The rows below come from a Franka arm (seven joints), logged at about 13 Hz.
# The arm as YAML. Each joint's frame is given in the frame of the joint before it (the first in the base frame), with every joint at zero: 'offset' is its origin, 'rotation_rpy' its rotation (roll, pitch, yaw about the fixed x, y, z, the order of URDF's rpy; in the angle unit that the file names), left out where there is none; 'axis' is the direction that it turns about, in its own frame. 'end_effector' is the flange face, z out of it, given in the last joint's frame.
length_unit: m
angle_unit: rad
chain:
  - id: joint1
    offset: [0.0, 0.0, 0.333]
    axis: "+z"
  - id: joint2
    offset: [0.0, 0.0, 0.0]
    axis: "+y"
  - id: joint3
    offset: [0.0, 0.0, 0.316]
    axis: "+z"
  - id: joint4
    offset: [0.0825, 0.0, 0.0]
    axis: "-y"
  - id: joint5
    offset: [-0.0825, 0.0, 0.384]
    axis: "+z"
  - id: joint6
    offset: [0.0, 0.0, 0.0]
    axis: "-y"
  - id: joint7
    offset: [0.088, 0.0, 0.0]
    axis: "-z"
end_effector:
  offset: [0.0, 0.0, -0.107]
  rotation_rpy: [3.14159, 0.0, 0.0]
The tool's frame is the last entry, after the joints.
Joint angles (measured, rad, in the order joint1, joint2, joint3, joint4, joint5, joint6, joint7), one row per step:
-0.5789 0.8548 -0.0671 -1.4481 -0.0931 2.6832 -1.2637
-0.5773 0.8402 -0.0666 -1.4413 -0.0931 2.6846 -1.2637
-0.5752 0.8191 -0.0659 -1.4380 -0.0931 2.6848 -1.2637
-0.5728 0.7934 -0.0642 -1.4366 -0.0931 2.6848 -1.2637
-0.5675 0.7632 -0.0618 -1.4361 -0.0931 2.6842 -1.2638
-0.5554 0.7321 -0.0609 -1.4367 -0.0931 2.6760 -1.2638
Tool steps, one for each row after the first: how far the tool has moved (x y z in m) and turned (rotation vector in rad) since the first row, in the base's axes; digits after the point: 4 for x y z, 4 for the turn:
0.0038 -0.0006 0.0143 -0.0124 -0.0191 0.0024
0.0073 -0.0004 0.0319 -0.0254 -0.0400 0.0052
0.0109 0.0007 0.0521 -0.0392 -0.0633 0.0088
0.0154 0.0042 0.0753 -0.0540 -0.0896 0.0158
0.0212 0.0120 0.0977 -0.0650 -0.1091 0.0276

